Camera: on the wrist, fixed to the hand. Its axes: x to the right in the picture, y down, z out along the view.
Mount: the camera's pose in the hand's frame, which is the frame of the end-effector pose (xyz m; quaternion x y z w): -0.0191 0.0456 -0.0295 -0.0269 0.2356 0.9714 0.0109
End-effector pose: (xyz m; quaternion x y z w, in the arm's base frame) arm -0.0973 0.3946 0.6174 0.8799 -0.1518 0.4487 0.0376
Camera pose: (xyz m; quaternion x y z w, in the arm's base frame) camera -0.1445 0.3617 0.6164 0.2446 0.8596 -0.2446 0.3760
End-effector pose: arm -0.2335 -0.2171 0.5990 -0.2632 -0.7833 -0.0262 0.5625
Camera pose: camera -0.1834 -0.1951 0.5811 -0.7728 0.3804 0.4631 0.2091
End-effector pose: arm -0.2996 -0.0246 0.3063 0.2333 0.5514 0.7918 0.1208
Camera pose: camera -0.2950 -0.0738 0.3358 -0.3484 0.2135 -0.1958 0.8915
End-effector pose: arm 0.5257 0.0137 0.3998 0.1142 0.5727 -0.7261 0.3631
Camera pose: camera 0.5619 0.0446 0.3674 0.7188 0.0004 0.3871 0.5774
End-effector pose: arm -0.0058 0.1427 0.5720 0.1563 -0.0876 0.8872 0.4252
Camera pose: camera -0.0362 0.1089 0.5366 0.3039 0.0765 -0.4572 0.8324
